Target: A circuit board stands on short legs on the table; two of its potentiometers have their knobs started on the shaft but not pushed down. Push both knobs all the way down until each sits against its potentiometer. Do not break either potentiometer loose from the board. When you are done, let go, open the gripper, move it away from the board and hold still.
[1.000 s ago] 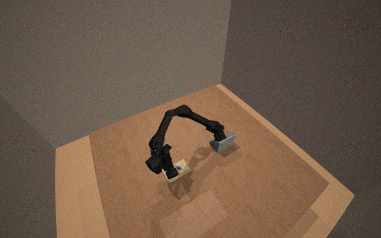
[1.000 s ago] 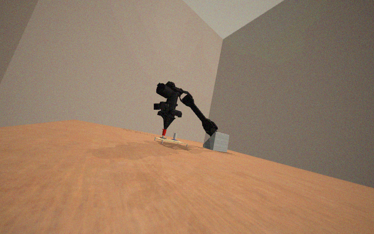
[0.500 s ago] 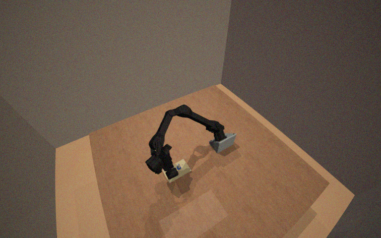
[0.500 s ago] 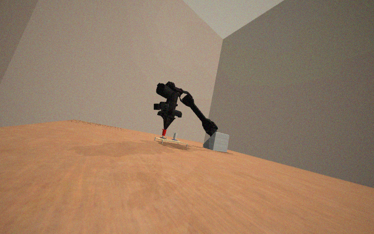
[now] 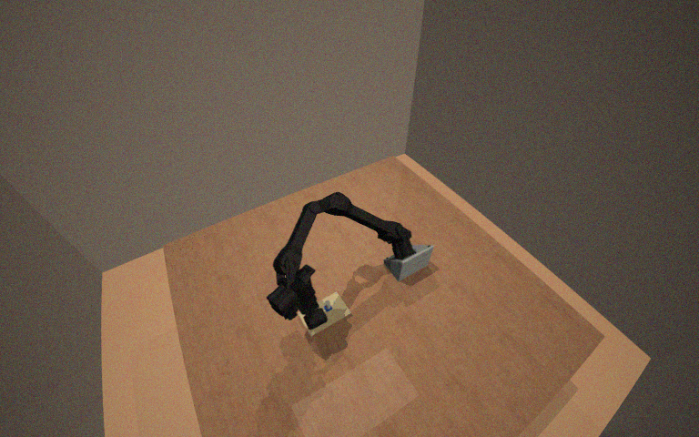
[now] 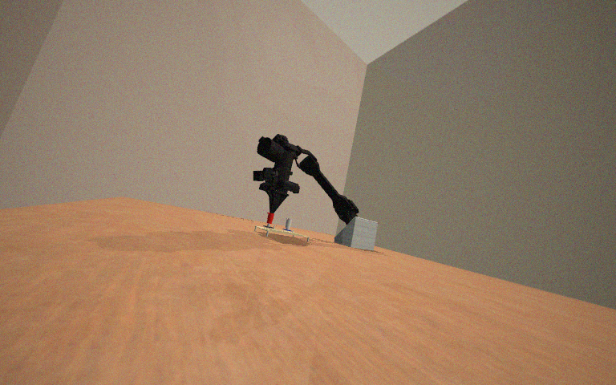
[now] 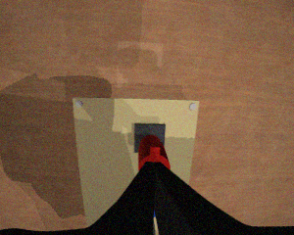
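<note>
Now: the red knob 1 cm below my gripper tip. The rest, counted from my gripper tip: grey knob 7 cm behind, 2 cm below.
</note>
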